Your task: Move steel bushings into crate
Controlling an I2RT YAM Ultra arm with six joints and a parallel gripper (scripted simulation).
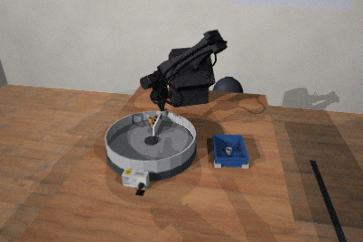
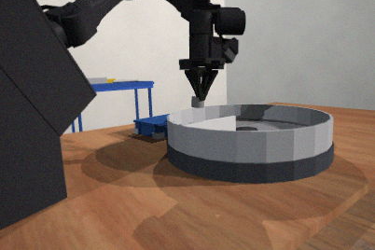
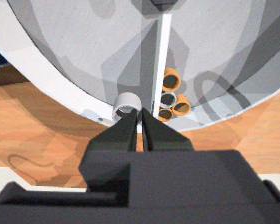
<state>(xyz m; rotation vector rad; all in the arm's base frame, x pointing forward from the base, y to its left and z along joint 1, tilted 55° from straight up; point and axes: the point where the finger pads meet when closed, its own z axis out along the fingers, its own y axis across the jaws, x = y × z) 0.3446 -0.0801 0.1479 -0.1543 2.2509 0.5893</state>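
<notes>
The blue crate is 30 mm behind my hand, 350 mm to the left of it and 130 mm below it. The rest, counted from my hand: grey turntable: 130 mm ahead, 20 mm to the left, 100 mm below.
</notes>
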